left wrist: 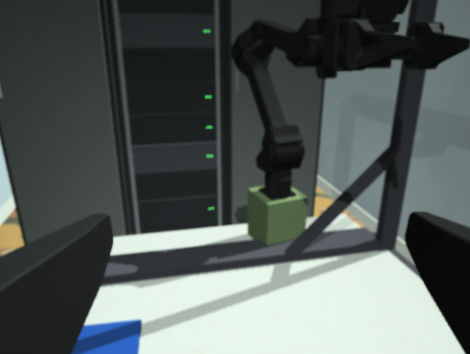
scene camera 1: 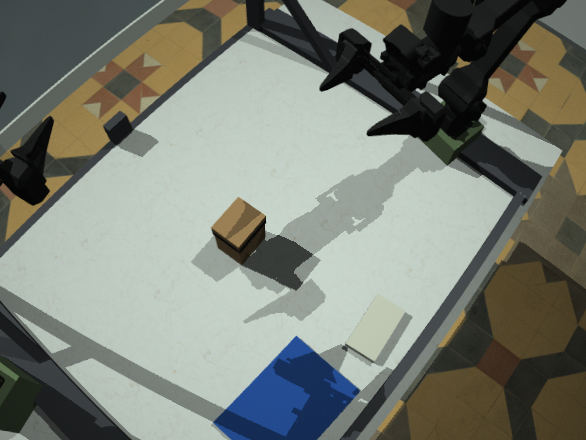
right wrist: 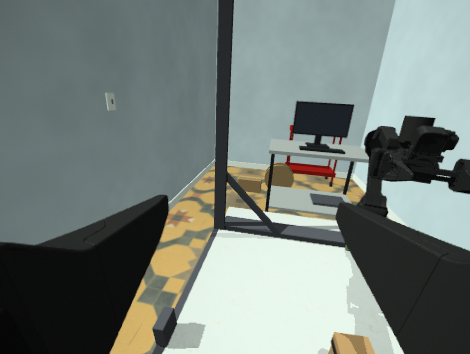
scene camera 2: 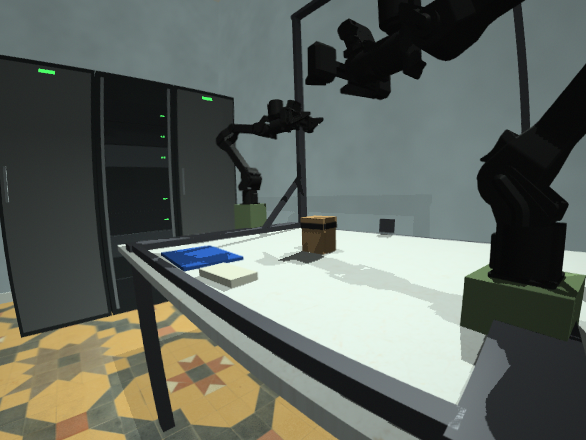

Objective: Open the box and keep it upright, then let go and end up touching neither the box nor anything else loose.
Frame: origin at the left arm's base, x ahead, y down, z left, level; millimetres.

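Seen in the pictures: left gripper, fingertip midpoint: (left wrist: pixel 260 227) (scene camera 1: pixel 343 110) (right wrist: pixel 444 182) (scene camera 2: pixel 324 86); right gripper, fingertip midpoint: (left wrist: pixel 442 43) (scene camera 1: pixel 27 105) (right wrist: pixel 253 206) (scene camera 2: pixel 317 116); left arm's base, origin of the base link: (scene camera 1: pixel 452 122) (scene camera 2: pixel 526 276); right arm's base, origin of the base link: (left wrist: pixel 277 192) (scene camera 2: pixel 250 204).
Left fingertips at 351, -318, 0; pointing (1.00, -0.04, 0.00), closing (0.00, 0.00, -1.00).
Note:
Pixels of each thing's top centre, then the offset from my left fingertips to it, as dx, dy, dz. Level surfaces: height alone.
- small brown box, middle of its top: (scene camera 1: pixel 238 221) (scene camera 2: pixel 318 216) +135, +285, -77
- blue flat panel, middle of its top: (scene camera 1: pixel 287 407) (scene camera 2: pixel 198 254) +262, +369, +215
- cream block, middle of its top: (scene camera 1: pixel 376 326) (scene camera 2: pixel 227 270) +52, +362, +205
- table, its level: dy +377
- small dark block, middle of its top: (scene camera 1: pixel 115 120) (right wrist: pixel 164 317) (scene camera 2: pixel 387 218) +191, +320, -436
A small brown box (scene camera 1: pixel 239 232) (scene camera 2: pixel 319 237) (right wrist: pixel 353 345) stands upright on the white table, its flat lid closed above a dark band. In the right wrist view part of it shows at the bottom edge. My left gripper (scene camera 1: pixel 346 111) (left wrist: pixel 260 227) is open and empty, raised above the table, up and to the right of the box in scene camera 1. My right gripper (right wrist: pixel 253 206) is open and empty, high at the left edge of scene camera 1, where part of it shows. Both grippers are well apart from the box.
A blue flat panel (scene camera 1: pixel 270 390) (scene camera 2: pixel 200 256) (left wrist: pixel 112 337) and a cream block (scene camera 1: pixel 378 327) (scene camera 2: pixel 228 275) lie on the table (scene camera 1: pixel 165 210). A small dark block (scene camera 1: pixel 118 128) (scene camera 2: pixel 387 226) (right wrist: pixel 164 326) stands at the table's edge. Dark frame posts (scene camera 2: pixel 300 150) (right wrist: pixel 223 125) rise at the corners.

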